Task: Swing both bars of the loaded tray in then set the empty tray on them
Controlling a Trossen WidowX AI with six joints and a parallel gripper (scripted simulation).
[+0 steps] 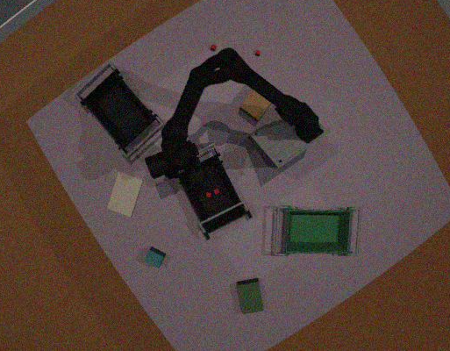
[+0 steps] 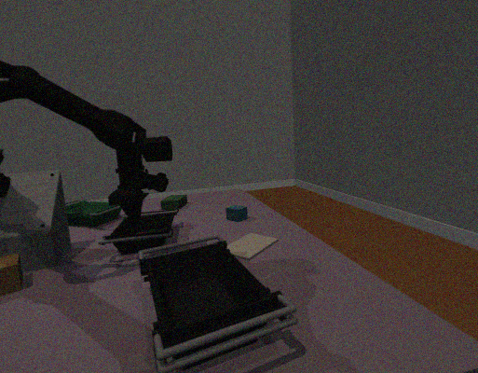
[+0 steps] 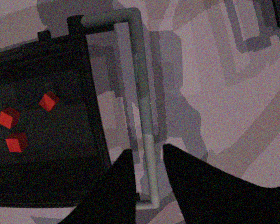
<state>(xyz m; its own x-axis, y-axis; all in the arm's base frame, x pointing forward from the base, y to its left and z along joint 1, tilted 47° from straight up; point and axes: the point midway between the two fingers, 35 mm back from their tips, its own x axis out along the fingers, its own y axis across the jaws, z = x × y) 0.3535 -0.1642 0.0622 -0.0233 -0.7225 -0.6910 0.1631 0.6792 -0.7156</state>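
Now: the green tray 480 mm to the left of my gripper tip, 220 mm behind it and 50 mm below it. Round my gripper tip: cream card: 290 mm ahead, 100 mm below, 30 mm to the right; then teal cube: 330 mm ahead, 220 mm to the left, 80 mm below; then tan box: 310 mm behind, 70 mm below, 30 mm to the right.
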